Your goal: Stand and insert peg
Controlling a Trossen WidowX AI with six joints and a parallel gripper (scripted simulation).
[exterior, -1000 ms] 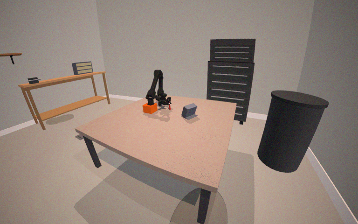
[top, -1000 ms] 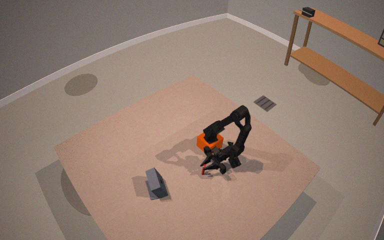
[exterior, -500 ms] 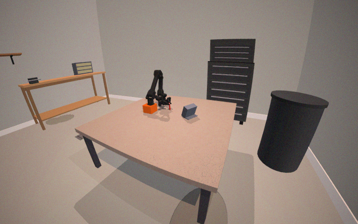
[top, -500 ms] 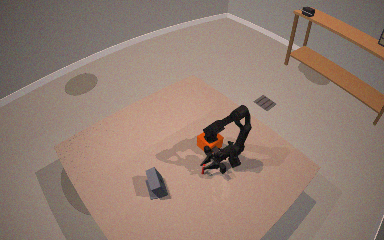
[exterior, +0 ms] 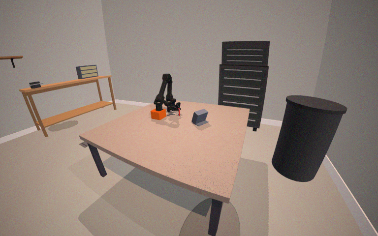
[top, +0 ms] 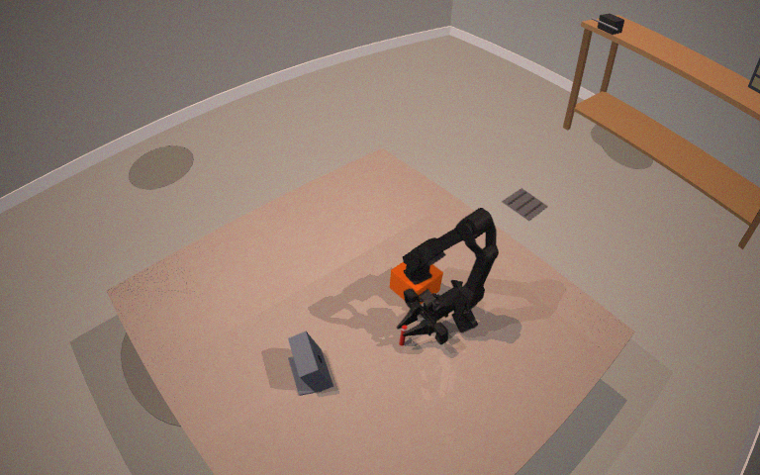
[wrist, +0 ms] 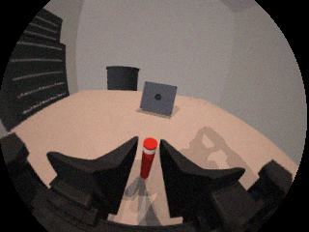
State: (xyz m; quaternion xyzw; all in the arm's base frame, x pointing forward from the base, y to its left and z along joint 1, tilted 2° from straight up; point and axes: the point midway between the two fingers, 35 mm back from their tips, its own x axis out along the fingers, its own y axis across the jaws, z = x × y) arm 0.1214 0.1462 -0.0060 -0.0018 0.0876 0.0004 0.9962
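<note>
My gripper tip is now 1 cm past the peg and 1 cm above it. From my gripper tip the other things lie so: sloped panel (26 cm ahead, 3 cm to the right, 1 cm below).
</note>
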